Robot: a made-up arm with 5 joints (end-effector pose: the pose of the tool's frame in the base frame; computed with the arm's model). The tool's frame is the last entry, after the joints.
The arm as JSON. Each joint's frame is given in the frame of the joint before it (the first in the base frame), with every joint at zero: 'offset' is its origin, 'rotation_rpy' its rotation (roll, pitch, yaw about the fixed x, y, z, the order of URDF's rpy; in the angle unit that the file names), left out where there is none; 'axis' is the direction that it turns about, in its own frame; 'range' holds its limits. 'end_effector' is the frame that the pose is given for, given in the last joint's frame.
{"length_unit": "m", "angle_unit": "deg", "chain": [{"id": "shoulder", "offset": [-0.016, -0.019, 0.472], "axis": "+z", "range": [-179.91, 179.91]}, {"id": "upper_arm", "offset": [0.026, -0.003, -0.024], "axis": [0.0, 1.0, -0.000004], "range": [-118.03, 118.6]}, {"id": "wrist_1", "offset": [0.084, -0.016, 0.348], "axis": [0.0, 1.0, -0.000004], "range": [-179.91, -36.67]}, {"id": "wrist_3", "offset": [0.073, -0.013, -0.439], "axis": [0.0, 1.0, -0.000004], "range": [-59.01, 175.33]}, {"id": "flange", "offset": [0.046, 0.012, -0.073], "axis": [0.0, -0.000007, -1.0], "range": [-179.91, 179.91]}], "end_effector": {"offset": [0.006, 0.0, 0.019]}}
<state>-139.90 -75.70 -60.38 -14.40 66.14</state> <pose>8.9 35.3 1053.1 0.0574 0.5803 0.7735 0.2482</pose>
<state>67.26 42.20 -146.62 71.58 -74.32</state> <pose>305.7 711.7 809.9 0.3156 -0.0174 -0.2821 0.9058</pose>
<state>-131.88 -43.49 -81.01 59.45 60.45</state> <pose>-193.3 -179.0 1088.7 0.0905 0.3139 0.4366 0.8383</pose>
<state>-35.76 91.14 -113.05 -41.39 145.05</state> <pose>514.4 -429.9 -10.5 0.0060 -0.4280 0.3036 0.8512</pose>
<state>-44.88 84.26 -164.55 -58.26 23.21</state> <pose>551.3 -615.4 471.7 0.2932 -0.1758 -0.9186 -0.1981</pose>
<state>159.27 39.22 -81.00 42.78 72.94</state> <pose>-666.1 254.6 330.9 0.7294 -0.0078 -0.0038 0.6841</pose>
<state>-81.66 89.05 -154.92 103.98 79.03</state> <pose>75.8 -823.8 185.4 0.1585 0.0075 0.3264 -0.9318</pose>
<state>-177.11 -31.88 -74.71 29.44 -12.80</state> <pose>-394.1 -19.4 1021.7 0.1067 -0.6212 0.0539 -0.7745</pose>
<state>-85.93 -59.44 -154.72 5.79 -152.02</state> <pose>-75.7 577.6 1047.7 0.2054 0.8482 -0.4697 0.1336</pose>
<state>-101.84 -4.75 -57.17 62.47 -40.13</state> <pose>-145.2 -556.6 605.0 0.8585 0.0045 0.0016 -0.5129</pose>
